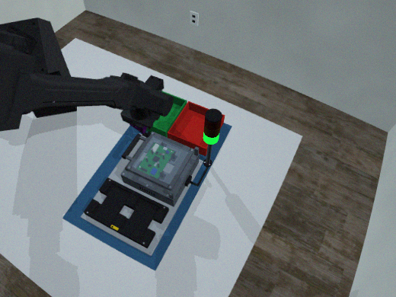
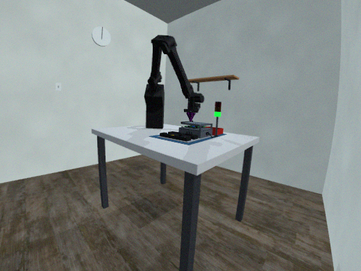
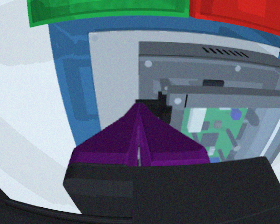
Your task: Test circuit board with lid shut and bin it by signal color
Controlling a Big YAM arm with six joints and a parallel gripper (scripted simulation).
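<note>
Now: hand 10 mm short of the black latch hook and 10 mm above it. Also, from my hand: green circuit board: 70 mm to the right, 60 mm ahead, 30 mm below; then tester lid: 70 mm to the right, 60 mm ahead, 10 mm below; then green bin: 140 mm to the left, 90 mm below.
</note>
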